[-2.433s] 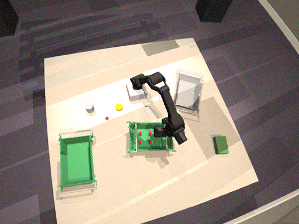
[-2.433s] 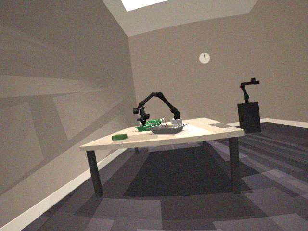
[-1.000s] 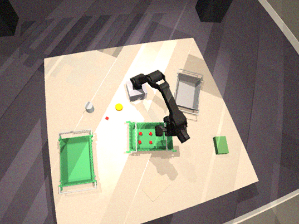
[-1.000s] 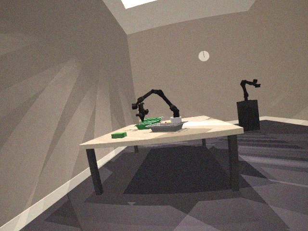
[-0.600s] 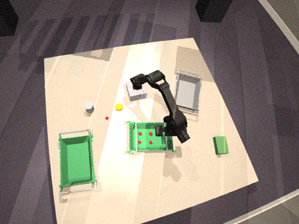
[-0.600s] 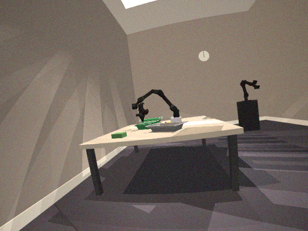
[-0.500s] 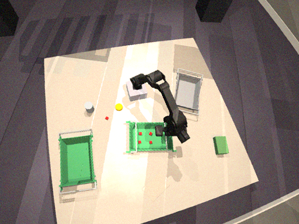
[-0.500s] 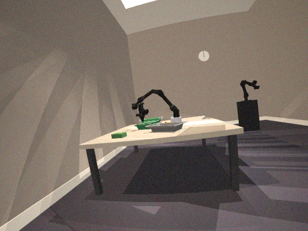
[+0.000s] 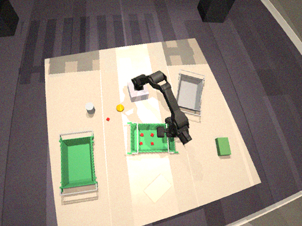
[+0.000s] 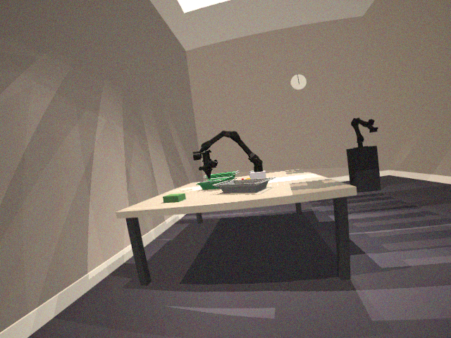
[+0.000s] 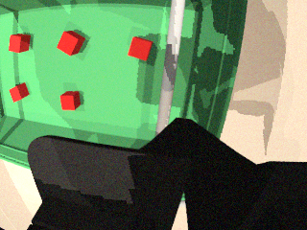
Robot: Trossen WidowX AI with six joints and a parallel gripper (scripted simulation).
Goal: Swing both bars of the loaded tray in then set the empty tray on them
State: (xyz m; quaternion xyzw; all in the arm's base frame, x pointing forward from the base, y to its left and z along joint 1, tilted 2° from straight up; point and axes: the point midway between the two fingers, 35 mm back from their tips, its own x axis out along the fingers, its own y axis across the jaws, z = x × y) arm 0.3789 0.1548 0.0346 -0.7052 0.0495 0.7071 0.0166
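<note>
The grey tray lies 32 cm behind my gripper tip, 22 cm to the left of it and 5 cm below it. Also, from my gripper tip: red cube 38 cm to the right, 18 cm behind, 8 cm below; green block 38 cm to the left, 10 cm ahead, 7 cm below; yellow disc 29 cm to the right, 26 cm behind, 8 cm below.
</note>
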